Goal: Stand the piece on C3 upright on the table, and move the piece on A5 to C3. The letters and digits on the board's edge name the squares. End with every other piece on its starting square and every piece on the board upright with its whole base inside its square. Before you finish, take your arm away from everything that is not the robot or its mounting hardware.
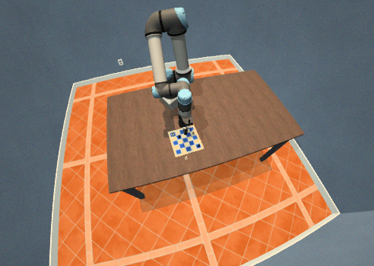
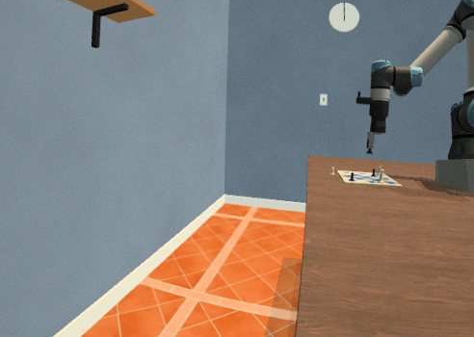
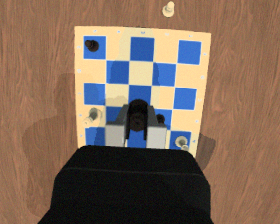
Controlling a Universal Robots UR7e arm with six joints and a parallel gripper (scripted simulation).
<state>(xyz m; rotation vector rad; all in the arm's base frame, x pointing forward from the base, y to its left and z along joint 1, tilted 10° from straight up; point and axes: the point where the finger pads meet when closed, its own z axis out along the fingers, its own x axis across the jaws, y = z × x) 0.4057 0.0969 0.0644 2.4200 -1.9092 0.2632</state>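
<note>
Now: hand 14 cm above the cream chessboard. Round my hand: tall black piece: 1 cm below; then small white piece: 15 cm ahead, 13 cm below, 1 cm to the right.
</note>
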